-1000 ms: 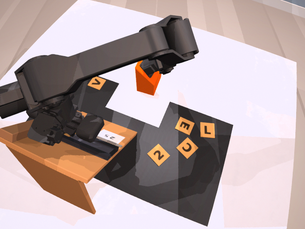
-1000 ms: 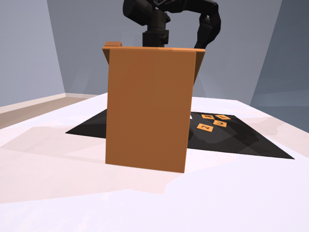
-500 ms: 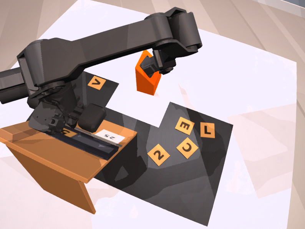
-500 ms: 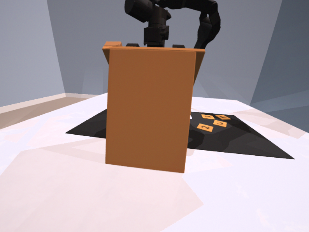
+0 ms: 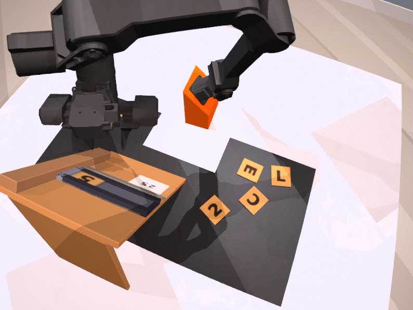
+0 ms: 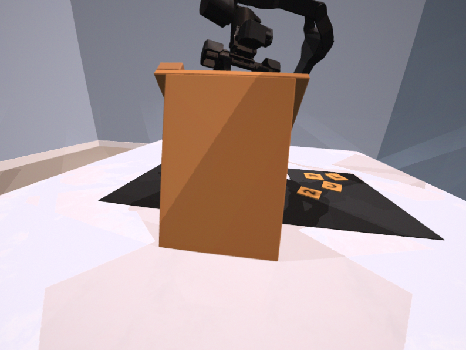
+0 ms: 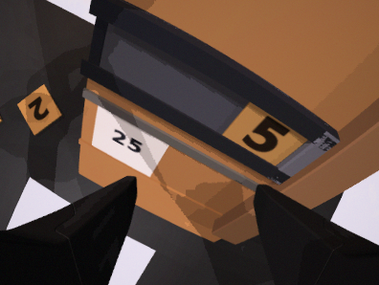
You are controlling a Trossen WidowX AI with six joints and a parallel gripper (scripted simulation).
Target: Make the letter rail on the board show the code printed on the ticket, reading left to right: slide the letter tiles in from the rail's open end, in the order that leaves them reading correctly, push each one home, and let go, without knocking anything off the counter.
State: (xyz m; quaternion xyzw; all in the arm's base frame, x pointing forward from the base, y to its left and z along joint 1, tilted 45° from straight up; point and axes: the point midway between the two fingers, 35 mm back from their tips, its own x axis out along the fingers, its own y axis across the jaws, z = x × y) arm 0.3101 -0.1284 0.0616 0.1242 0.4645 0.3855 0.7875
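My gripper tip is 240 mm above the tile marked 2, 210 mm to the right of it and 50 mm past it. The rest, counted from my gripper tip: tile marked 5: 70 mm below, 60 mm ahead, 40 mm to the right; black mat: 250 mm below, 100 mm behind, 60 mm to the left; white ticket: 150 mm below, 50 mm to the left, 10 mm behind.
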